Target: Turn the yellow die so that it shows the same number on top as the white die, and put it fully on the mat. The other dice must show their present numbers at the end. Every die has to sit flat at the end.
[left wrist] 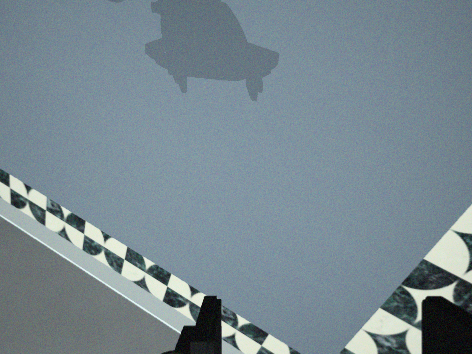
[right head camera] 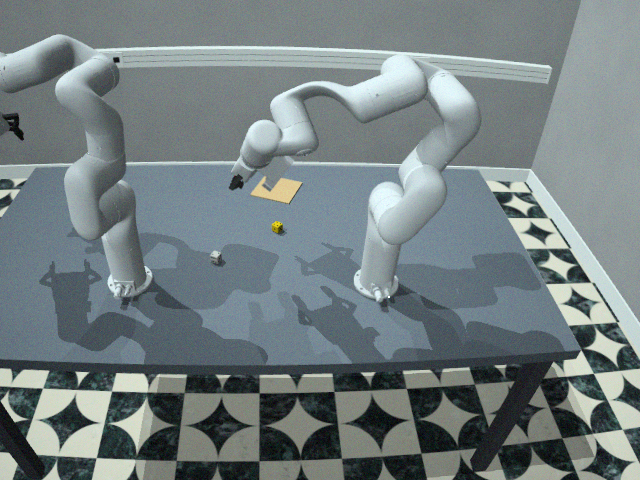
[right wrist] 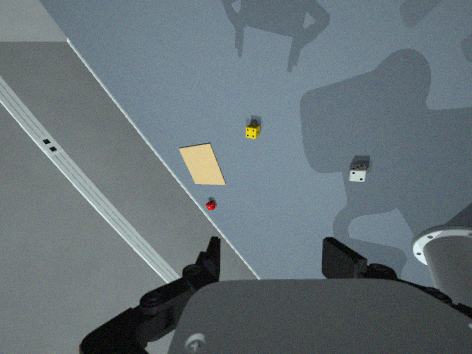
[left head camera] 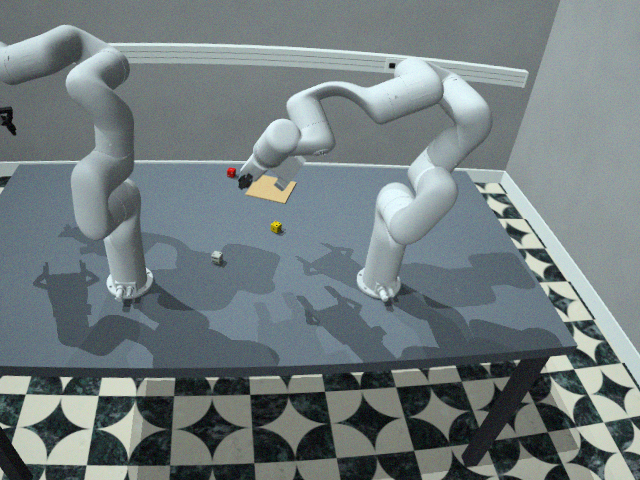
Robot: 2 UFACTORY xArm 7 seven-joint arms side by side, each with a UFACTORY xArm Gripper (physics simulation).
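Frame: origin at the left arm's base, x back, y right, z up, level; millimetres.
Where they show: left gripper, fingertip midpoint: [left wrist: 320,330] [right head camera: 9,144] [left head camera: 0,140]; right gripper, fingertip midpoint: [right wrist: 271,254]; left arm's base, link origin: [right head camera: 130,281] [right wrist: 453,248] [left head camera: 130,282]; right arm's base, link origin: [right head camera: 375,283] [left head camera: 378,283].
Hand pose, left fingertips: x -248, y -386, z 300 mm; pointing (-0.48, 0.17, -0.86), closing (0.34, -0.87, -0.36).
Each offset is from my left fingertips to the top centre of the thing. Level surfaces: height alone.
The yellow die {dx +12, dy +796, dz -274 mm} [left head camera: 276,226] [right head camera: 277,227] [right wrist: 252,132] sits flat on the table, off the mat, four pips on top. The white die {dx +156, dy +620, dz -274 mm} [left head camera: 217,257] [right head camera: 215,257] [right wrist: 357,175] sits flat with two pips on top. The red die {dx -305, dy +654, dz -274 mm} [left head camera: 231,172] [right wrist: 211,205] sits beside the tan mat {dx -221, dy +793, dz -296 mm} [left head camera: 263,194] [right head camera: 266,195] [right wrist: 202,165]; its number is too small to read. It does not show in the right head view. My right gripper [left head camera: 244,180] [right head camera: 236,182] [right wrist: 271,254] is open and empty, high above the table. My left gripper [left head camera: 12,129] [right head camera: 19,135] [left wrist: 320,330] is open and empty at the far left.
The grey-blue table {dz -299 mm} [left head camera: 330,206] [right head camera: 330,206] [left wrist: 300,175] [right wrist: 280,90] carries both arm bases. The left base [left head camera: 147,289] [right head camera: 146,287] stands left of the white die. The right base [left head camera: 364,289] [right head camera: 361,289] stands to the right. Arm shadows fall across the table. The wall is behind.
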